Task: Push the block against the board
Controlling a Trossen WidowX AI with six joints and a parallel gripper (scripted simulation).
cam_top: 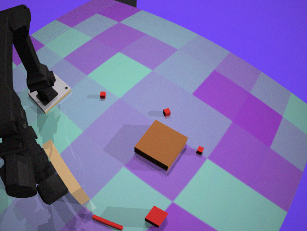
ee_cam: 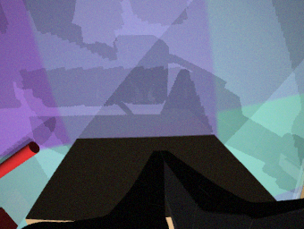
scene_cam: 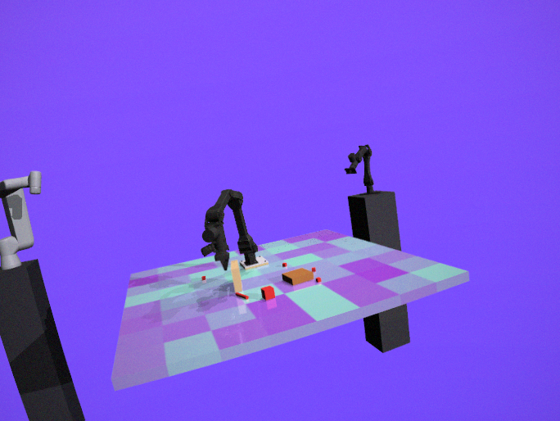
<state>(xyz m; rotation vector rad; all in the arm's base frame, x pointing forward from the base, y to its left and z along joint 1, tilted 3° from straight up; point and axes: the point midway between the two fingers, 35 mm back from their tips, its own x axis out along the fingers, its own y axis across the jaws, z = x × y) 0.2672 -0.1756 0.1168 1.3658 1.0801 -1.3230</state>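
Right now my gripper tip is 10 mm short of the board, 40 mm to the right of it and 30 mm above it. Also, from my gripper tip: square block 130 mm ahead, 290 mm to the left, 70 mm below; then red bar 170 mm ahead, 20 mm to the left, 80 mm below; then red cube 250 mm ahead, 110 mm to the left, 60 mm below.
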